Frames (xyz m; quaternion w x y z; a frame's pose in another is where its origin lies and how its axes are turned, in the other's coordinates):
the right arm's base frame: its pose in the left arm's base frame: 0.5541 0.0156 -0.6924 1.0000 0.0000 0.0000 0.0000
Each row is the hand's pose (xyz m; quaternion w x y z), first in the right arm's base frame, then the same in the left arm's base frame.
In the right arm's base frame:
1: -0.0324 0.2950 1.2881 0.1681 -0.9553 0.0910 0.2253
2: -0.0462 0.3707 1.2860 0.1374 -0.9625 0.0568 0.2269
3: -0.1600 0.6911 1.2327 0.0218 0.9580 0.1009 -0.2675
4: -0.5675 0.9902 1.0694 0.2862 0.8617 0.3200 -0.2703
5: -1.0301 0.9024 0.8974 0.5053 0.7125 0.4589 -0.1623
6: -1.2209 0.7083 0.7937 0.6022 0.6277 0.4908 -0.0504
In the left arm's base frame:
1: 0.5217 0.3106 0.5957 0.1681 -0.9553 0.0910 0.2253
2: 0.5079 0.3863 0.5936 0.1374 -0.9625 0.0568 0.2269
3: 0.3941 0.7067 0.5403 0.0218 0.9580 0.1009 -0.2675
4: -0.0134 1.0058 0.3770 0.2862 0.8617 0.3200 -0.2703
5: -0.4760 0.9180 0.2050 0.5053 0.7125 0.4589 -0.1623
6: -0.6668 0.7239 0.1013 0.6022 0.6277 0.4908 -0.0504

